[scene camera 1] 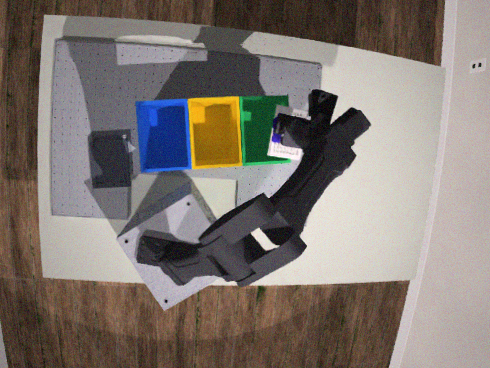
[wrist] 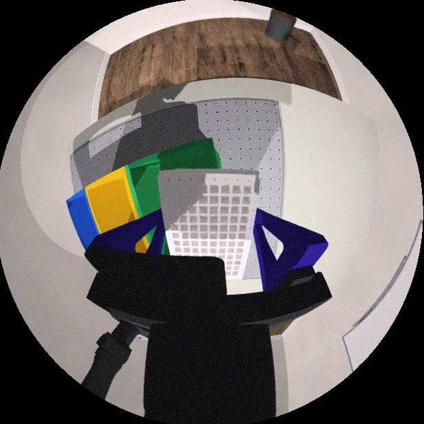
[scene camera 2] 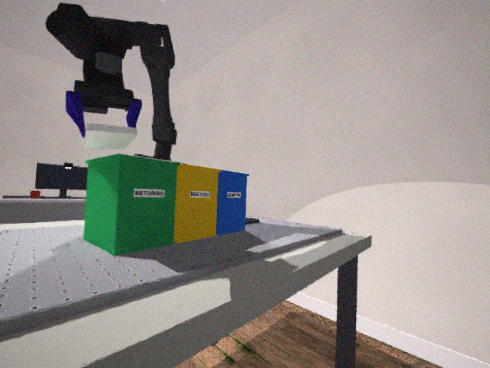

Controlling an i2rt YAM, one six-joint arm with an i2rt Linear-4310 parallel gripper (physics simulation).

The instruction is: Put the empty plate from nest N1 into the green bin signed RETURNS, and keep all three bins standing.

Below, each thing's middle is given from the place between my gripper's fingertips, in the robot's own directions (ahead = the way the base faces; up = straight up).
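Scene:
Counted from my hand: green bin (scene camera 2: 130, 201) 130 mm below, 30 mm behind, 50 mm to the left; yellow bin (scene camera 1: 215, 134) 130 mm below, 60 mm behind, 180 mm to the left; blue bin (scene camera 1: 163, 127) 130 mm below, 90 mm behind, 300 mm to the left; white plate (wrist: 206, 212) 20 mm behind. Of these, going by their middles, white plate nearest to my hand, blue bin farthest from it.

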